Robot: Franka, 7 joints.
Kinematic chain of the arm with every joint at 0, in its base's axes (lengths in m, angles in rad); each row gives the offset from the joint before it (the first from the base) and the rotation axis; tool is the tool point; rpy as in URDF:
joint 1: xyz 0 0 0.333 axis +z
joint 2: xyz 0 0 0 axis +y
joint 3: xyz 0 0 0.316 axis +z
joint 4: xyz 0.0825 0 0 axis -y
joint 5: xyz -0.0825 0 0.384 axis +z
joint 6: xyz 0 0 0 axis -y
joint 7: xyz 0.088 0 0 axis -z
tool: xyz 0 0 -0.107 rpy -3.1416 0 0
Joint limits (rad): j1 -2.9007..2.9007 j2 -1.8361..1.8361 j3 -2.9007..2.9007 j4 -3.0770..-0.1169 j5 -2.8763..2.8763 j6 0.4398..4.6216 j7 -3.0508..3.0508
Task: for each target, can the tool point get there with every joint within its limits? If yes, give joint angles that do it. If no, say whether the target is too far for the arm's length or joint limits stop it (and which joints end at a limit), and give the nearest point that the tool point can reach.
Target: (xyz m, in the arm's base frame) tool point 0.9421 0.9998 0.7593
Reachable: no: too far | nearest point 0.5619 0.5963 0.5873 | short by 0.580 m
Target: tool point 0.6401 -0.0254 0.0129
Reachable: yes | joints -0.1218 1.5235 -0.2358 -0.9869 1.8494 0.8089 1.3339
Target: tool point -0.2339 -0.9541 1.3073
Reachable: no: too far | nearest point -0.1450 -0.5916 0.9371 | short by 0.526 m
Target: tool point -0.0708 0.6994 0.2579
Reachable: yes | joints -0.5288 -1.1979 1.9419 -1.6438 -0.1377 2.4387 -0.7820
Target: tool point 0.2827 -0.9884 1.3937
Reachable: no: too far | nearest point 0.1642 -0.5740 0.9490 | short by 0.619 m
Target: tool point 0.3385 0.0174 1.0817
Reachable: yes | joints 1.7045 0.0120 -1.4073 -0.7177 -1.7589 1.7173 1.0155
